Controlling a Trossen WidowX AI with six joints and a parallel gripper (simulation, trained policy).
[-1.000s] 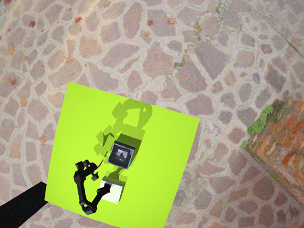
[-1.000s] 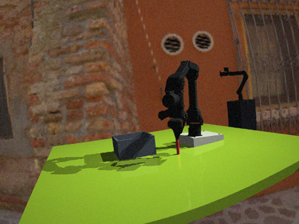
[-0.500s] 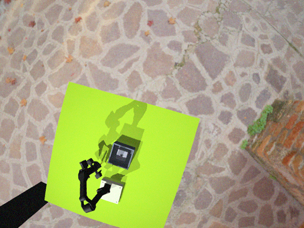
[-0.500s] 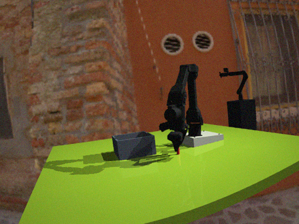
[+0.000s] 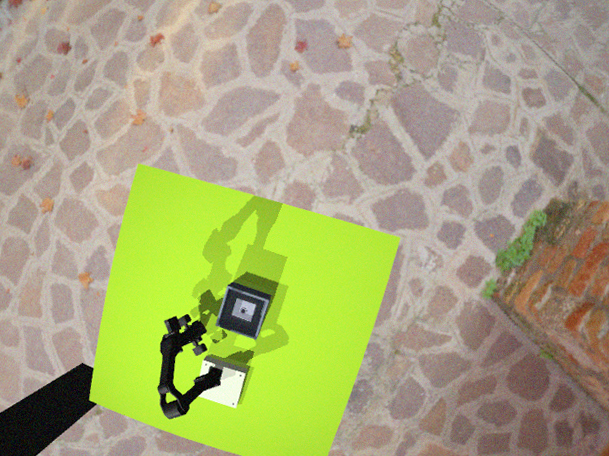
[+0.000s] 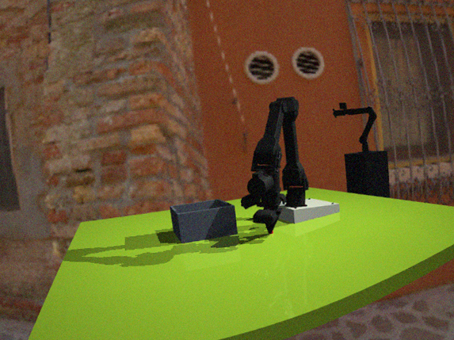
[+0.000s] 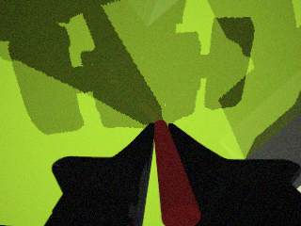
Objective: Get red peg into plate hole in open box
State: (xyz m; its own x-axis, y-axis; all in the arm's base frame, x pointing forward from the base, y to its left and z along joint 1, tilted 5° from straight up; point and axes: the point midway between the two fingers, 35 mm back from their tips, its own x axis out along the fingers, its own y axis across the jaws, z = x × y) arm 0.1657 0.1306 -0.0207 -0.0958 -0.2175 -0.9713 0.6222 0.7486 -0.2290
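Now: the grey plate 180 mm ahead of my gripper tip, 170 mm to the right of it and 40 mm above it. The rest, counted from my gripper tip: red peg (10 mm to the left, 40 mm above); then dark grey box (180 mm ahead, 170 mm to the right, 20 mm above).
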